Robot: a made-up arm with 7 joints. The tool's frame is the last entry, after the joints.
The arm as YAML. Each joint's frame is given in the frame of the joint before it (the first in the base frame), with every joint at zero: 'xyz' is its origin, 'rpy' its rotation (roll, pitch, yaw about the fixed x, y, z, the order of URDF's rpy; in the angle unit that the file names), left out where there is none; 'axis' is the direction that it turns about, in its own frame. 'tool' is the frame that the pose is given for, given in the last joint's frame.
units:
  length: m
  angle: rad
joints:
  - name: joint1
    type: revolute
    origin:
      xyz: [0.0, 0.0, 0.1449]
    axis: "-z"
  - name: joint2
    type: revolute
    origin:
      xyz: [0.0, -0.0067, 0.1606]
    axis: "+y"
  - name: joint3
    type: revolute
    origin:
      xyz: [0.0, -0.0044, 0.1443]
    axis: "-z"
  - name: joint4
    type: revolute
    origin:
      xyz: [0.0, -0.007, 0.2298]
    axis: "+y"
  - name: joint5
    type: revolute
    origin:
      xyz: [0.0, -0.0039, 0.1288]
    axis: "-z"
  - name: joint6
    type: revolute
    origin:
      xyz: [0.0, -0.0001, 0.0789]
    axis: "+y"
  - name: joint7
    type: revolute
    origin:
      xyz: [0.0, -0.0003, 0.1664]
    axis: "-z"
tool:
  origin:
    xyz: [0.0, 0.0, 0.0]
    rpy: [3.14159, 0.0, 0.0]
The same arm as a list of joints. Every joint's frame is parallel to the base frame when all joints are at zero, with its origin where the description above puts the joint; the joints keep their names.
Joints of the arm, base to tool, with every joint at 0 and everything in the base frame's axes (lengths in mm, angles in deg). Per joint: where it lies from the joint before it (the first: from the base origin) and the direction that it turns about. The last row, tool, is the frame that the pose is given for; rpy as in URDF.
joint1: origin 0 0 144.9 axis -z
joint2: origin 0 -6.7 160.6 axis +y
joint3: origin 0 -4.4 144.3 axis -z
joint4: origin 0 -7 229.8 axis +y
joint5: origin 0 -3.9 128.8 axis -z
joint6: origin 0 -0.1 78.9 axis +y
joint7: origin 0 -0.3 166.4 axis -z
tool: origin 0 0 0 rpy 180 0 0

